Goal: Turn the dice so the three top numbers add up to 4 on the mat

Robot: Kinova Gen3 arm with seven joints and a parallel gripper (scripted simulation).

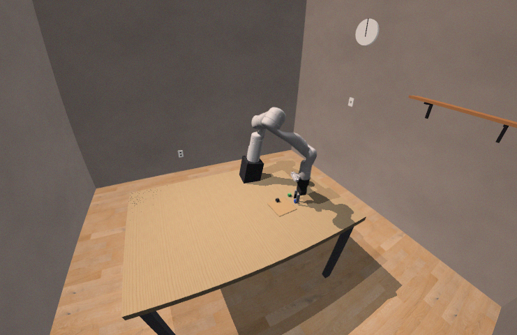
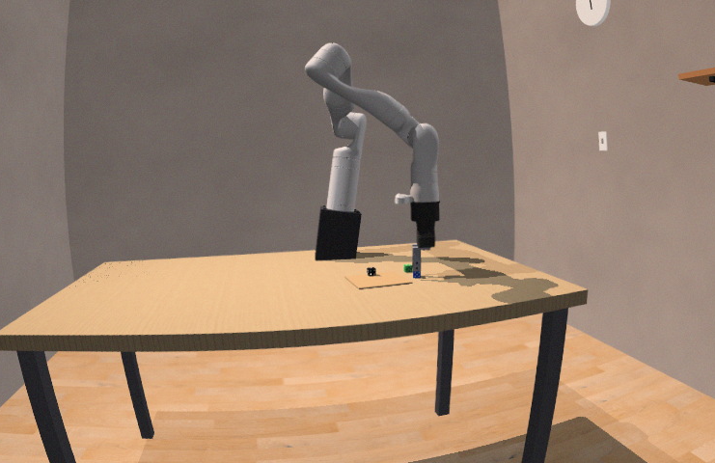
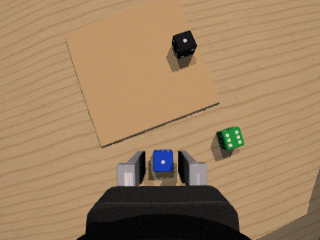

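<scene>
My gripper is now 3 cm above the blue die. Round my hand: black die (10 cm to the right, 7 cm behind, 2 cm below); tan mat (10 cm to the right, 4 cm below, 2 cm behind); green die (8 cm behind, 3 cm below, 1 cm to the left).
</scene>
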